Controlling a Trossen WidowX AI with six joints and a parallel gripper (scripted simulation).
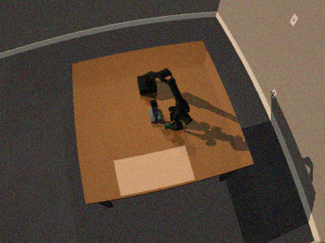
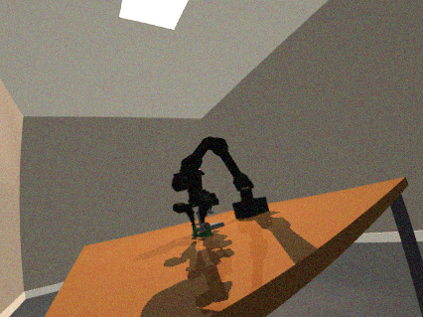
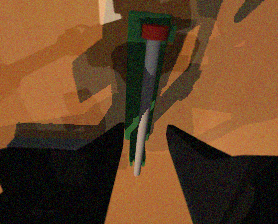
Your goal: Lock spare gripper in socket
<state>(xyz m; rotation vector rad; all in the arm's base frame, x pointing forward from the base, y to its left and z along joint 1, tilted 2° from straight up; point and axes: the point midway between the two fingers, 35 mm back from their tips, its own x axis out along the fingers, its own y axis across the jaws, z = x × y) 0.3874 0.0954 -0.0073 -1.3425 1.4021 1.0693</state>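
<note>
My gripper tip is 20 mm above the green piece and 10 mm to the right of it. Round my gripper tip: mount (110 mm behind, 100 mm to the right, 10 mm above); spare gripper (120 mm behind, 100 mm to the right, 80 mm above).
</note>
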